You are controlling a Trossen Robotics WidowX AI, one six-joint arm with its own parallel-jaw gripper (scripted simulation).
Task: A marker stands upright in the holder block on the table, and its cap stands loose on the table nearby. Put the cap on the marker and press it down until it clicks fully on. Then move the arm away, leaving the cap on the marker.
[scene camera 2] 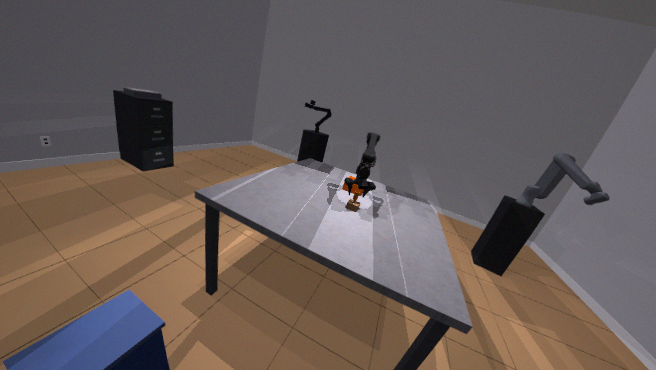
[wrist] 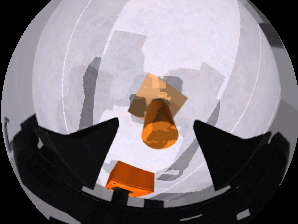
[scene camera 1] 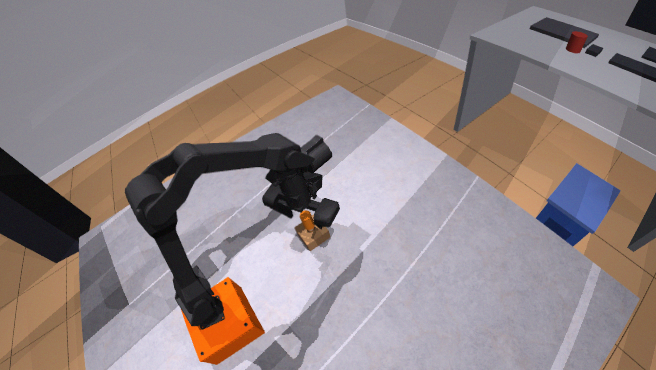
Labels:
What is the gripper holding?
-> Nothing.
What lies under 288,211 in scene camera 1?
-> The gripper.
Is the gripper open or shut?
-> Open.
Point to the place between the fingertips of the gripper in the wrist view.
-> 156,122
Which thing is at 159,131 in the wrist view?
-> An orange cap.

